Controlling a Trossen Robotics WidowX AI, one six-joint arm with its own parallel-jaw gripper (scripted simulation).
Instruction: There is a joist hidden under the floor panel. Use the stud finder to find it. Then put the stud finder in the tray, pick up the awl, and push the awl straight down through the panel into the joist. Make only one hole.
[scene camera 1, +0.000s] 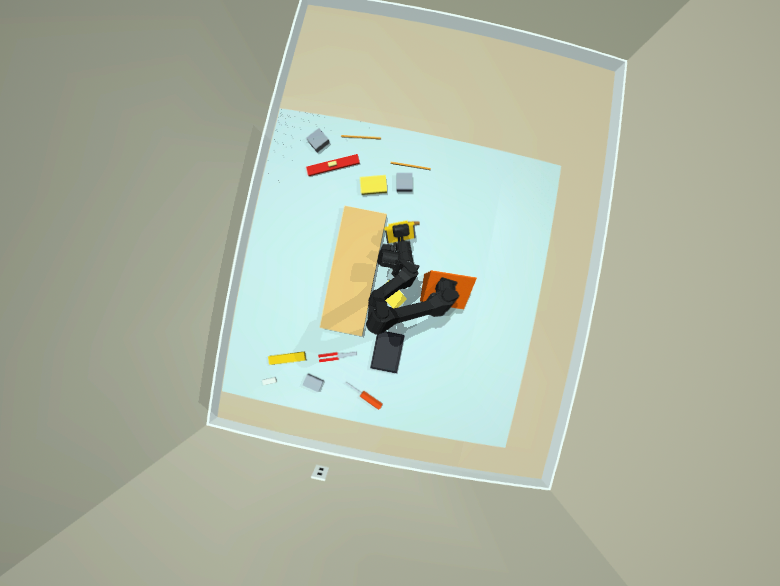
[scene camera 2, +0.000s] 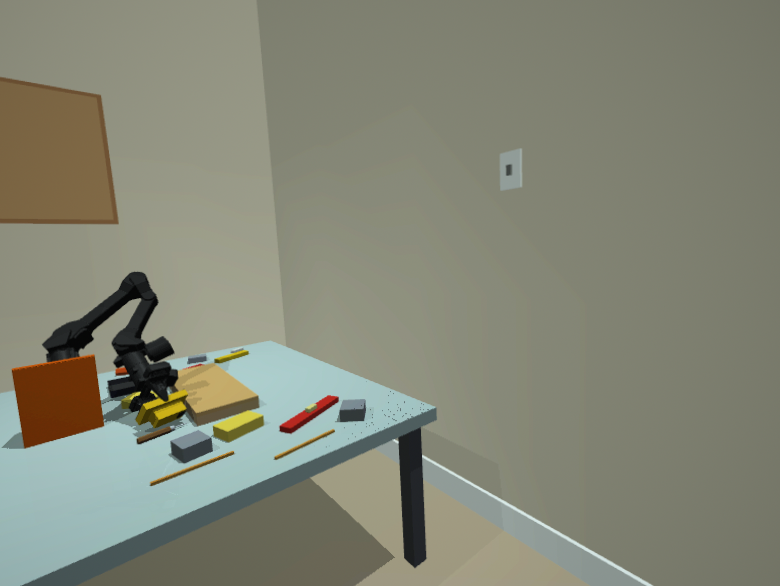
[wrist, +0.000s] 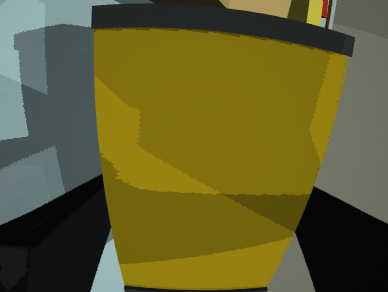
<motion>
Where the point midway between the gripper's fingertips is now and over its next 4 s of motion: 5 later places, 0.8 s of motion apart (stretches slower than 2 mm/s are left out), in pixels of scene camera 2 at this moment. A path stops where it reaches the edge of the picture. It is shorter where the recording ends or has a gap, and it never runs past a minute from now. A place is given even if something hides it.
My gripper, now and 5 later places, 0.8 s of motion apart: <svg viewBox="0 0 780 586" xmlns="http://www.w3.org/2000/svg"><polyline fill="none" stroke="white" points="162,408 162,412 160,406 155,378 160,388 165,401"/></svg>
</motion>
